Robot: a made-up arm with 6 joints. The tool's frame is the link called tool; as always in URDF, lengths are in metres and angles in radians. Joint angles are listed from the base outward. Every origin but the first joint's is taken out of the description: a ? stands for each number. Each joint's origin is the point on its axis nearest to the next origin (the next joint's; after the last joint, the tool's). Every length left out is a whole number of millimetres.
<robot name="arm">
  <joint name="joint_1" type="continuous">
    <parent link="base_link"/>
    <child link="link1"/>
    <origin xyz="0.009 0.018 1.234" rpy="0 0 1.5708"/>
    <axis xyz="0 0 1"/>
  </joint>
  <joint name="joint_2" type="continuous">
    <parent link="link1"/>
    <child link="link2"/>
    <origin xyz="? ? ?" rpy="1.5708 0 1.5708"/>
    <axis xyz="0 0 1"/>
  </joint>
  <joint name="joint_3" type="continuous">
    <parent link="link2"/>
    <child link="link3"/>
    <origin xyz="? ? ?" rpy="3.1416 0 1.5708"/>
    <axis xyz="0 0 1"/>
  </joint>
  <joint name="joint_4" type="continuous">
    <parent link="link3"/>
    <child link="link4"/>
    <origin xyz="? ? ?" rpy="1.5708 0 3.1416"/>
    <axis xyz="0 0 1"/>
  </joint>
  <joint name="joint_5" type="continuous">
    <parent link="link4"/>
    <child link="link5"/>
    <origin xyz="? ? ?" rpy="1.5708 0 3.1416"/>
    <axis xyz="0 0 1"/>
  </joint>
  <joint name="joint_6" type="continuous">
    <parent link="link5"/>
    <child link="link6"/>
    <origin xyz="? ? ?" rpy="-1.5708 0 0"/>
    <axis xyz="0 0 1"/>
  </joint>
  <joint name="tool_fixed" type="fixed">
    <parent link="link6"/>
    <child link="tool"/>
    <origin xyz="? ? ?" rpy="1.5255 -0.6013 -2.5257"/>
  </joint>
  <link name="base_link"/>
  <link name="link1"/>
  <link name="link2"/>
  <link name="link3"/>
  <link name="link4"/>
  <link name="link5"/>
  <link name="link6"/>
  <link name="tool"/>
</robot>
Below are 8 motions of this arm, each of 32 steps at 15 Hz.
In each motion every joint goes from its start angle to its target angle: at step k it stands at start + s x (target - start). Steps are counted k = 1, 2, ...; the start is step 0. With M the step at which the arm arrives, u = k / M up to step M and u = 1 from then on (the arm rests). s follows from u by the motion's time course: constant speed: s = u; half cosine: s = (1 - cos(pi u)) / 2; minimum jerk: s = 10 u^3 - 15 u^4 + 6 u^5.
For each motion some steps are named. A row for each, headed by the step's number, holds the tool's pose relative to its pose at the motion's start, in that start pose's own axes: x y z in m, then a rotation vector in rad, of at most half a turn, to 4 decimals.
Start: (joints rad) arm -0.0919 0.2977 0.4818 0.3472 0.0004 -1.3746
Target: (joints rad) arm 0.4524 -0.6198 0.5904 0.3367 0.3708 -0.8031
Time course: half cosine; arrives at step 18
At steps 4, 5, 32:
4: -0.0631 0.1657 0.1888 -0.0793 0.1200 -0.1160
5: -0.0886 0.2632 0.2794 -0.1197 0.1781 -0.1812
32: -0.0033 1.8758 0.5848 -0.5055 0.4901 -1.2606

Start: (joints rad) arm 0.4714 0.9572 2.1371 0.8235 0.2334 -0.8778
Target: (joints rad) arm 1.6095 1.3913 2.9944 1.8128 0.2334 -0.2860
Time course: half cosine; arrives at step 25
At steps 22, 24, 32:
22: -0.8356 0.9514 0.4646 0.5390 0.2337 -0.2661
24: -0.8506 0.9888 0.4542 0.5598 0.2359 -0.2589
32: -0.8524 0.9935 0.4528 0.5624 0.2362 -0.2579

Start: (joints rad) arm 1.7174 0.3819 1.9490 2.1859 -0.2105 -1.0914
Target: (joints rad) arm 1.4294 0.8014 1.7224 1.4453 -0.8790 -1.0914
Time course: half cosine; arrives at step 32
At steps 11, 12, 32:
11: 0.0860 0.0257 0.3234 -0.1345 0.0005 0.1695
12: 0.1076 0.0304 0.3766 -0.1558 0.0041 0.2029
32: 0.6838 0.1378 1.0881 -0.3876 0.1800 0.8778

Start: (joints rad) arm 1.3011 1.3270 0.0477 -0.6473 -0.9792 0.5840
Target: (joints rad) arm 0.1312 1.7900 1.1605 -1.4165 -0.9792 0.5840
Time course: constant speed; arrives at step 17
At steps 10, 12, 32:
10: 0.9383 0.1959 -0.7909 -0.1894 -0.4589 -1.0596
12: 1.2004 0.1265 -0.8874 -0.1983 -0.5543 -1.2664
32: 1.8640 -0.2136 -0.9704 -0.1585 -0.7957 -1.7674

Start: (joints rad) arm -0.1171 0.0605 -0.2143 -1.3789 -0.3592 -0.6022
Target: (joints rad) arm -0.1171 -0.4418 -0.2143 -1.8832 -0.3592 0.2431
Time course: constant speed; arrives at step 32
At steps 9, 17, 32:
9: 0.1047 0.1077 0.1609 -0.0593 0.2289 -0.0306
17: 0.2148 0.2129 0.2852 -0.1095 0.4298 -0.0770
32: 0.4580 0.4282 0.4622 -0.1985 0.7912 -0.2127

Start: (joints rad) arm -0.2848 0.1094 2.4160 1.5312 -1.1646 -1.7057
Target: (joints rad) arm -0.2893 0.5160 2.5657 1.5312 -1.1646 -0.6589
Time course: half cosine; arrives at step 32
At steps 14, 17, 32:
14: 0.2287 -0.1062 -0.0061 0.2732 0.4373 0.0525
17: 0.3120 -0.1413 -0.0154 0.3697 0.5986 0.0696
32: 0.5665 -0.2372 -0.0677 0.6566 1.1018 0.1131

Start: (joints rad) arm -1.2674 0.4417 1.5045 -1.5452 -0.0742 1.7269
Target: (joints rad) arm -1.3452 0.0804 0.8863 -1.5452 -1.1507 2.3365
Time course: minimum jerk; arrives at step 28
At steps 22, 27, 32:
22: 0.0764 0.1573 0.0234 -0.3225 0.7813 -0.6873
27: 0.0885 0.1769 0.0228 -0.3413 0.8142 -0.7551
32: 0.0885 0.1770 0.0228 -0.3415 0.8144 -0.7555

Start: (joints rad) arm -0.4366 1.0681 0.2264 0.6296 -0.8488 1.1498
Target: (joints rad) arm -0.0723 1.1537 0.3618 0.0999 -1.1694 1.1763
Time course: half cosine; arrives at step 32
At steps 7, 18, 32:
7: -0.0286 0.0617 -0.0468 -0.0080 0.0059 -0.0373
18: -0.1713 0.3435 -0.2164 -0.0351 0.0578 -0.2086
32: -0.3122 0.5957 -0.3153 -0.0508 0.1354 -0.3608

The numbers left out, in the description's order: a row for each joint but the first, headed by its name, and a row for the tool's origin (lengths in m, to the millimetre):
joint_2: -0.026 -0.184 0
joint_3: 0.016 0.964 0
joint_4: 0.074 -1.235 0
joint_5: 0.006 -0.015 0
joint_6: -0.03 -0.126 0
tool: 0.003 -0.013 0

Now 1 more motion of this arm.
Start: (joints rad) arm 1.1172 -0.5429 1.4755 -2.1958 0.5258 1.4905
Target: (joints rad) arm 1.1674 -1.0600 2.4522 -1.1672 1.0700 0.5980
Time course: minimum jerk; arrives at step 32
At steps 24, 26, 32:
24: -0.1585 2.0335 -0.5504 -0.2359 -1.0278 -1.5922
26: -0.0902 2.1331 -0.6044 -0.2690 -1.1018 -1.7016
32: -0.0232 2.2159 -0.6526 -0.2995 -1.1677 -1.8003

